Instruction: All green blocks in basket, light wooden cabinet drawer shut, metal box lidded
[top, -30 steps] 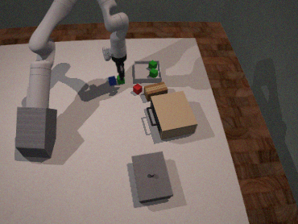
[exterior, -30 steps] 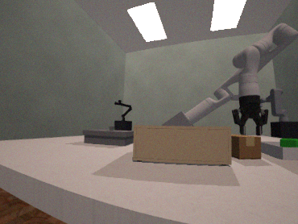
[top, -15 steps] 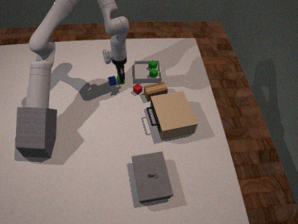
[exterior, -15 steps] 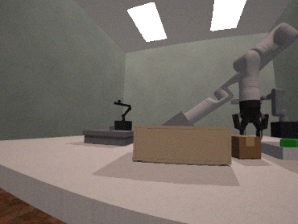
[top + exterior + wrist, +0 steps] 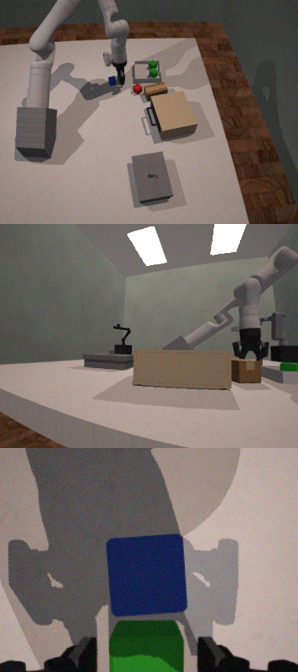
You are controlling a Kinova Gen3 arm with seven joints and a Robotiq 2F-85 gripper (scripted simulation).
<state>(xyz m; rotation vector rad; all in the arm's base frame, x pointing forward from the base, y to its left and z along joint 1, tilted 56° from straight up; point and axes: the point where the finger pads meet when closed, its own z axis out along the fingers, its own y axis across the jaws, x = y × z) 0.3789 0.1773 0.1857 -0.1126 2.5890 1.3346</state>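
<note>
Right now the blue block is 50 mm behind my hand, 10 mm to the right of it and 10 mm below it. The rest, counted from my hand: basket (150 mm ahead, 60 mm to the left, 10 mm below); cardboard box (180 mm ahead, 110 mm to the right, 10 mm above); red block (90 mm ahead, 80 mm to the right, 10 mm below).
</note>
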